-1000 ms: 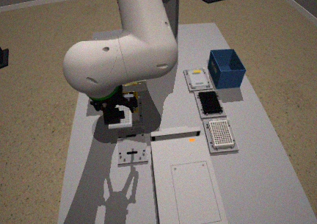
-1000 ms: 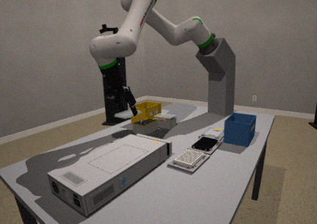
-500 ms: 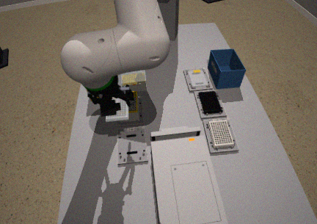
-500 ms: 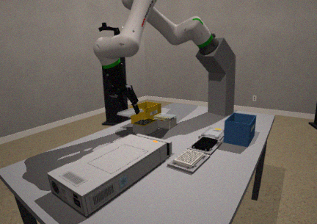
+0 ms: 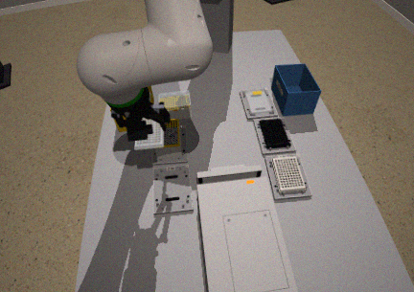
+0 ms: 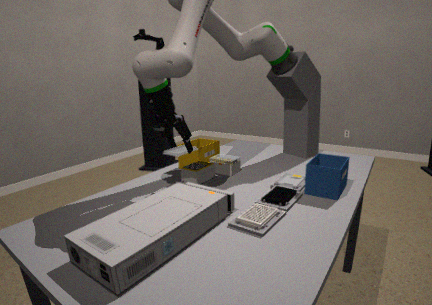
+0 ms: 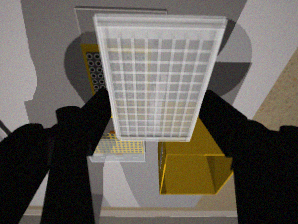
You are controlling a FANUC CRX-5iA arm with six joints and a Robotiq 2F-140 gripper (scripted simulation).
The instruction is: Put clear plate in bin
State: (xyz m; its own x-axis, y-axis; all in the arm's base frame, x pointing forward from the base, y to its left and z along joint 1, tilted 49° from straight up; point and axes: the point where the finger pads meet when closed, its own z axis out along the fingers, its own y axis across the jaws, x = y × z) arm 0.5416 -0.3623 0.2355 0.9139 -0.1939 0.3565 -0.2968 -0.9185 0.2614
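The yellow waste bin W1 is 25 cm behind my hand, 1 cm to the left of it and 13 cm below it. Round my hand: yellow-topped tip rack: 4 cm behind, 6 cm to the left, 11 cm below; then clear plate: 2 cm below; then nest N2: 14 cm ahead, 16 cm below.
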